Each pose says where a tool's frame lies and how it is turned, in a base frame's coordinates. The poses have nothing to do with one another.
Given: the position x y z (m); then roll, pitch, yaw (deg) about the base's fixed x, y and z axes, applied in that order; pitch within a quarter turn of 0, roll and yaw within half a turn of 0.
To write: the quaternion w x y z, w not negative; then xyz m. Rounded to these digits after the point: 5 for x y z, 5 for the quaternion.
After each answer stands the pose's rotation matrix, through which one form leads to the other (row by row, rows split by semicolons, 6 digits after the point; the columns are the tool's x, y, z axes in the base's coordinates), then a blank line. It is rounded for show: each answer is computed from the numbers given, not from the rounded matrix.
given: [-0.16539, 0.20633, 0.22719, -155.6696, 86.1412, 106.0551]
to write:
[0.44075, 0.54446, 0.48397, -0.52448, -0.16539, 0.20633, 0.22719]
-0.018612 0.989330 -0.144501; 0.064673 -0.143032 -0.987603; -0.997733 -0.027727 -0.061321

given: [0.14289, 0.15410, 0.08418, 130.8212, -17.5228, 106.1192]
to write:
[0.13646, 0.59076, 0.68021, 0.41194, 0.14289, 0.15410, 0.08418]
-0.264753 0.691260 0.672358; 0.916108 -0.037398 0.399184; 0.301085 0.721638 -0.623367

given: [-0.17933, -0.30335, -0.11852, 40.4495, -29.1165, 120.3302]
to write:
[0.37646, 0.37107, 0.17291, 0.83108, -0.17933, -0.30335, -0.11852]
-0.441169 -0.497406 0.746965; 0.754058 -0.656759 0.008020; 0.486587 0.566793 0.664815

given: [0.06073, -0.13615, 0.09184, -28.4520, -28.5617, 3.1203]
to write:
[0.94068, -0.23155, -0.24551, -0.03502, 0.06073, -0.13615, 0.09184]
0.877001 0.179584 -0.445667; 0.047808 0.890312 0.452835; 0.478105 -0.418443 0.772218

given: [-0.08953, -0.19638, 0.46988, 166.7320, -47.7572, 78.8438]
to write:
[0.17373, -0.73134, -0.54066, -0.37769, -0.08953, -0.19638, 0.46988]
0.130074 0.922041 0.364583; 0.659570 -0.355013 0.662520; 0.740303 0.154291 -0.654329

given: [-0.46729, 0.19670, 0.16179, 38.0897, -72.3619, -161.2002]
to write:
[0.31466, -0.50751, -0.35098, -0.72127, -0.46729, 0.19670, 0.16179]
-0.286839 0.810165 0.511230; -0.097647 -0.555601 0.825695; 0.952989 0.186921 0.238478

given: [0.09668, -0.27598, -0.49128, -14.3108, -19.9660, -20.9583]
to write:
[0.95696, -0.15191, -0.14683, -0.19896, 0.09668, -0.27598, -0.49128]
0.877713 0.425408 -0.220563; -0.336190 0.874673 0.349176; 0.341462 -0.232325 0.910730

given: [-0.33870, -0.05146, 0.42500, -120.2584, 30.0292, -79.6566]
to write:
[0.51331, -0.56057, 0.63553, -0.13558, -0.33870, -0.05146, 0.42500]
0.155447 -0.573323 0.804448; -0.851701 0.334763 0.403161; -0.500441 -0.747819 -0.436262

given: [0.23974, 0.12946, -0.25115, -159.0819, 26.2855, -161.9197]
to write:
[0.24860, -0.10970, 0.95222, -0.13945, 0.23974, 0.12946, -0.25115]
-0.852327 -0.139592 0.504037; -0.278259 0.937038 -0.211025; -0.442844 -0.320115 -0.837505

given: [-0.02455, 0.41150, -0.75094, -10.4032, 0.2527, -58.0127]
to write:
[0.87106, -0.07822, 0.04588, -0.48273, -0.02455, 0.41150, -0.75094]
0.529726 0.833801 0.155455; -0.848157 0.521699 0.091976; -0.004410 -0.180572 0.983552

